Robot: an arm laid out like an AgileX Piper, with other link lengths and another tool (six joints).
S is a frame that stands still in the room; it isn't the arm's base.
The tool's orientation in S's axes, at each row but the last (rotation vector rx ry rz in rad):
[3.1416, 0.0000, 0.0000]
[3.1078, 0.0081, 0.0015]
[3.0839, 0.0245, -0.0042]
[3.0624, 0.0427, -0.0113]
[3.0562, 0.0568, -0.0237]
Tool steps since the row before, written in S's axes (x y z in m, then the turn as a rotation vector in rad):
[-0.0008, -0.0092, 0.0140, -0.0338, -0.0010, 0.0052]
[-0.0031, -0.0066, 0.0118, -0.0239, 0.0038, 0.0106]
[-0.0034, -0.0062, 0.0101, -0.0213, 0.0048, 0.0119]
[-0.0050, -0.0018, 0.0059, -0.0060, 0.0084, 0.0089]
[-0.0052, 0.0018, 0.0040, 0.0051, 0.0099, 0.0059]
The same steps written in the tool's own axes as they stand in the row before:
[-0.0008, 0.0092, -0.0140, -0.0338, 0.0010, -0.0052]
[-0.0031, 0.0070, -0.0116, -0.0239, -0.0036, -0.0107]
[-0.0035, 0.0067, -0.0097, -0.0213, -0.0044, -0.0121]
[-0.0051, 0.0021, -0.0057, -0.0058, -0.0078, -0.0095]
[-0.0052, -0.0017, -0.0041, 0.0054, -0.0092, -0.0068]

